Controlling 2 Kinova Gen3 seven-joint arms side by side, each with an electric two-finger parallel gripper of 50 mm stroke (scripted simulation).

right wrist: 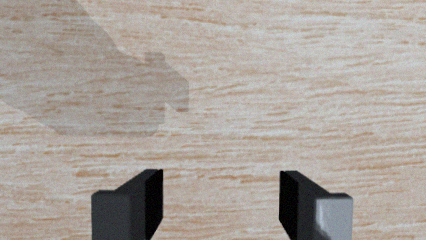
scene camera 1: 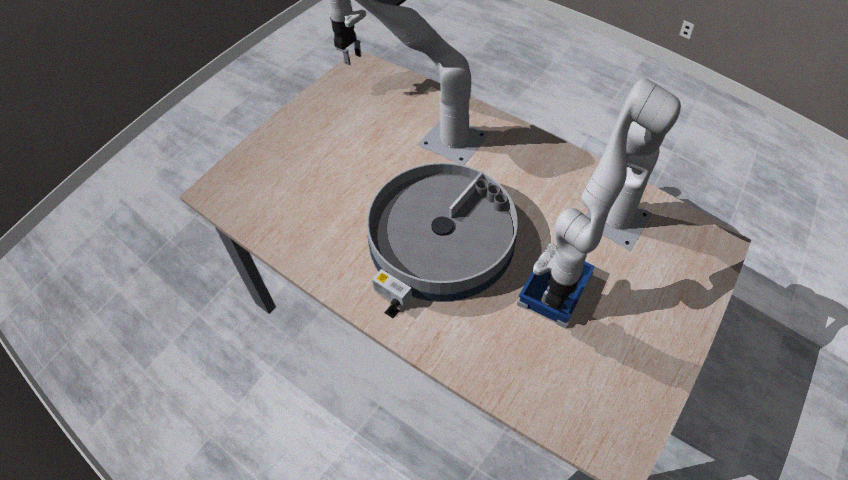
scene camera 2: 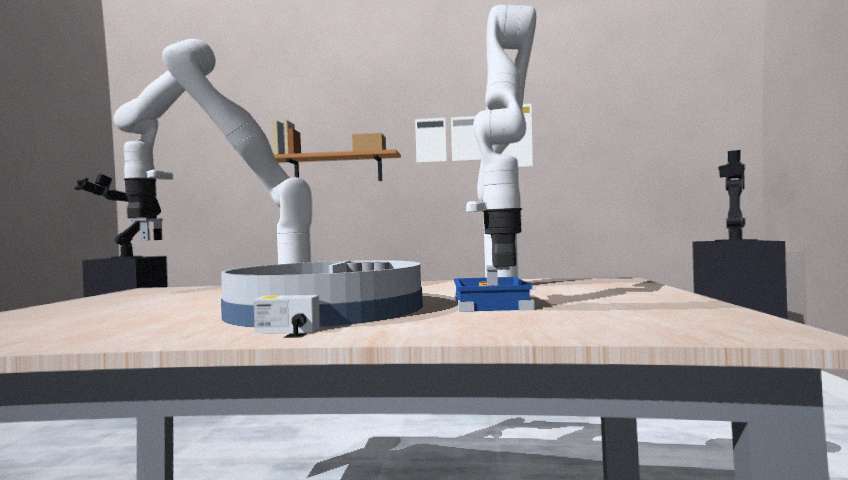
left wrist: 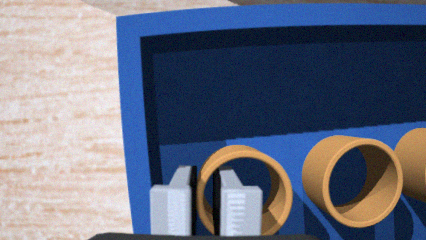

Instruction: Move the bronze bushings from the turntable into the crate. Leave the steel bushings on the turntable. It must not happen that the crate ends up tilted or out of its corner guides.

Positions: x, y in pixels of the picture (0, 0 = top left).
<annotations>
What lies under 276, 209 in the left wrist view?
A bronze bushing.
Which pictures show the blue crate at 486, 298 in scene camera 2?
Scene camera 1, scene camera 2 and the left wrist view only.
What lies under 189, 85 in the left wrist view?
A blue crate.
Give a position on a blue crate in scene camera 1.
At 532, 292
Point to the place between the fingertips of my right gripper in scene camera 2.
151, 240
</annotations>
